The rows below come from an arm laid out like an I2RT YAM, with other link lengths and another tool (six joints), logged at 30 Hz.
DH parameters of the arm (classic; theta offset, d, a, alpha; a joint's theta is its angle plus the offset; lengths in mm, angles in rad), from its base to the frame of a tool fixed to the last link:
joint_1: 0 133 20.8 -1.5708
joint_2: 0 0 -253.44 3.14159
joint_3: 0.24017 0 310.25 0
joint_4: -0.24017 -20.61 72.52 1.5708
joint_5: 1.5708 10.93 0 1.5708
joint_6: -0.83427 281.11 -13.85 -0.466
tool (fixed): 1.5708 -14.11 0 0
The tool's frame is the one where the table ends.
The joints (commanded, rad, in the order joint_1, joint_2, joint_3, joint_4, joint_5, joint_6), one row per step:
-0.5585, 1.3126, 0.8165, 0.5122, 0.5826, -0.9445
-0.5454, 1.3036, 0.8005, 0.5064, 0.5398, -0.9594
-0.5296, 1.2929, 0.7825, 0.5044, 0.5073, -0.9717
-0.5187, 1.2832, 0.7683, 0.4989, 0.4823, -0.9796
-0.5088, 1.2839, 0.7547, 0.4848, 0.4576, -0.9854
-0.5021, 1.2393, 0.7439, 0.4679, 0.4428, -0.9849
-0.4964, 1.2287, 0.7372, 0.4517, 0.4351, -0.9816
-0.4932, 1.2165, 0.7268, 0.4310, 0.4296, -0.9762
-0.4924, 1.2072, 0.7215, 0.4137, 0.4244, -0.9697
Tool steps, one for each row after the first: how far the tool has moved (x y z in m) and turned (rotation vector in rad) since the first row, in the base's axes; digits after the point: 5 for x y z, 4 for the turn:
0.01261, 0.01209, -0.00654, -0.0002, 0.0245, 0.0558
0.02307, 0.02479, -0.01235, -0.0015, 0.0432, 0.1041
0.03006, 0.03453, -0.01754, -0.0004, 0.0584, 0.1401
0.03724, 0.04357, -0.03072, 0.0120, 0.0867, 0.1752
0.03642, 0.05241, -0.01881, 0.0023, 0.0721, 0.1964
0.03772, 0.05748, -0.02243, 0.0107, 0.0794, 0.2100
0.03692, 0.06153, -0.02893, 0.0240, 0.0903, 0.2188
0.03615, 0.06399, -0.03277, 0.0349, 0.0955, 0.2249

